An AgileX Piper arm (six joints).
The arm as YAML. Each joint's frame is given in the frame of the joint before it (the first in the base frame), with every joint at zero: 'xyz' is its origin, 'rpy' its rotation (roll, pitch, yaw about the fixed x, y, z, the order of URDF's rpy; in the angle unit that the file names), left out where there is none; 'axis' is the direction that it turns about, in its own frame. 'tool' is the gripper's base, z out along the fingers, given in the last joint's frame.
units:
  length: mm
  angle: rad
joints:
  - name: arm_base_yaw
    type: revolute
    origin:
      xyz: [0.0, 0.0, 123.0]
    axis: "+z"
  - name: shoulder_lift
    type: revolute
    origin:
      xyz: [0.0, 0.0, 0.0]
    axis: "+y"
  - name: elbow
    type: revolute
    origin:
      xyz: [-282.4, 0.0, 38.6]
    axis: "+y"
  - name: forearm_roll
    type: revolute
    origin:
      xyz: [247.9, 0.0, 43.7]
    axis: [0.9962, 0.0, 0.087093]
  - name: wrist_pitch
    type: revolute
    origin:
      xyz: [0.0, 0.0, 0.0]
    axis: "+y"
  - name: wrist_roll
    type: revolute
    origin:
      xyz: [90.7, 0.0, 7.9]
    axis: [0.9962, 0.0, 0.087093]
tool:
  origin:
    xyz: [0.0, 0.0, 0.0]
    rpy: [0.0, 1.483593, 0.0]
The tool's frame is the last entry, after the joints.
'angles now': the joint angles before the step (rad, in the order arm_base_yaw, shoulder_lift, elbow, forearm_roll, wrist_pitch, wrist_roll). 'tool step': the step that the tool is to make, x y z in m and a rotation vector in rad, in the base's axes. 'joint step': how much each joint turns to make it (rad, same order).
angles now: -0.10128, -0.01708, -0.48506, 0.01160, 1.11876, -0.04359
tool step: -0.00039, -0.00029, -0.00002, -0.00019, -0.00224, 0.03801
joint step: 0.03805, -0.00226, 0.00000, -0.00004, 0.00001, 0.00003
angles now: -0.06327, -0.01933, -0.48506, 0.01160, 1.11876, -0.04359
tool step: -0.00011, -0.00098, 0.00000, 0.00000, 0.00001, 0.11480
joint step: 0.11484, 0.00002, 0.00001, -0.00004, -0.00002, 0.00004
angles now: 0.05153, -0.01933, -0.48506, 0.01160, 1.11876, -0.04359
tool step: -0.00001, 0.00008, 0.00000, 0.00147, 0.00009, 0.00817
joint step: 0.00722, 0.00001, 0.00001, 0.00173, -0.00001, 0.00004
